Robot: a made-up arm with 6 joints.
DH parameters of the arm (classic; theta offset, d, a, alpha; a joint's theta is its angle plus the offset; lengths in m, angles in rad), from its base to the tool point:
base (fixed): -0.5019 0 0.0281 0
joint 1: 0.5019 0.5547 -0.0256 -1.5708
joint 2: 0.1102 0 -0.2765 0
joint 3: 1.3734 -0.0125 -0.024 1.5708
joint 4: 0 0.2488 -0.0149 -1.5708
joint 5: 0 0.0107 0.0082 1.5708
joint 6: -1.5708 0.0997 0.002 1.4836
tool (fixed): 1.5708 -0.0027 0 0
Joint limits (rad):
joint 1: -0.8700..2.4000
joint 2: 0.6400..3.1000
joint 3: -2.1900..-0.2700
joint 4: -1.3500..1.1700
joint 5: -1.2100..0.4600
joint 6: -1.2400..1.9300
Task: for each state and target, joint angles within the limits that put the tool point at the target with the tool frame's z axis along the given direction. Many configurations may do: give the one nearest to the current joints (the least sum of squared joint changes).
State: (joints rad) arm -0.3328 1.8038 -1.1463 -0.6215 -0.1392 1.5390
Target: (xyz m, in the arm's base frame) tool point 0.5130 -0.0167 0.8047 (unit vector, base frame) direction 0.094 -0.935 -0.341
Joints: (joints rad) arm -0.0096 2.0977 -1.9845 -0.0051 -0.0713 1.9300
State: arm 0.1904 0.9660 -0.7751 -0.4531 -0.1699 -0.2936
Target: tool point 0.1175 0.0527 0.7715 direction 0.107 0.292 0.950
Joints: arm 0.6756 0.6429 -0.6294 -0.1166 0.2553 -0.0521
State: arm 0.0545 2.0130 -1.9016 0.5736 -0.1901 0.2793
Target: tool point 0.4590 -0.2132 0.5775 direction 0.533 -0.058 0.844
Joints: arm -0.4178 2.2515 -1.5158 0.0762 -0.1958 -0.2407
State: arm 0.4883 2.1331 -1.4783 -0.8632 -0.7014 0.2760
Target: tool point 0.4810 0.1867 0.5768 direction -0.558 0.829 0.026
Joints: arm 0.3652 2.3366 -1.7179 -1.3500 -0.3108 -0.3088
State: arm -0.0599 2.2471 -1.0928 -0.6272 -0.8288 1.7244
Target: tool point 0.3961 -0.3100 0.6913 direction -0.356 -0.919 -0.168
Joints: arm -0.6988 2.2062 -1.5058 -0.1028 -1.1882 1.9300
